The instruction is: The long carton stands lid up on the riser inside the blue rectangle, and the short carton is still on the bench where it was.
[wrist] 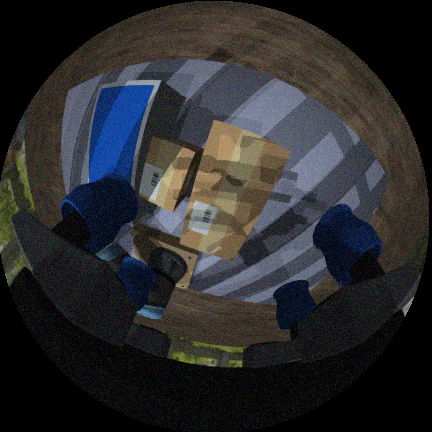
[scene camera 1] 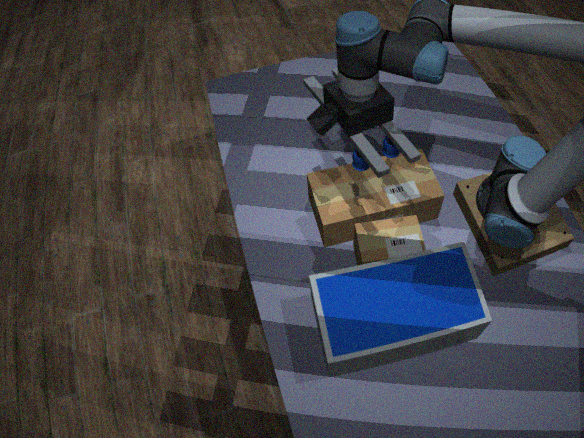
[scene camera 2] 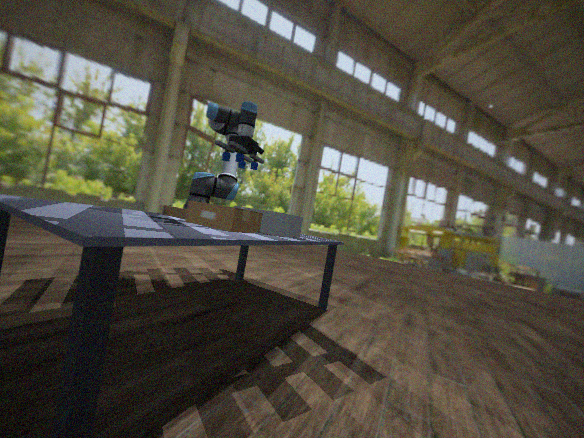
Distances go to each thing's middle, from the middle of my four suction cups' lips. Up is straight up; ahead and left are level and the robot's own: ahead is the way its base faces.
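From my suction cup: long carton (scene camera 1: pixel 341 196), 60 mm behind, 270 mm below; short carton (scene camera 1: pixel 374 241), 10 mm behind, 140 mm to the left, 270 mm below; riser with blue rectangle (scene camera 1: pixel 368 315), 50 mm ahead, 290 mm to the left, 260 mm below.
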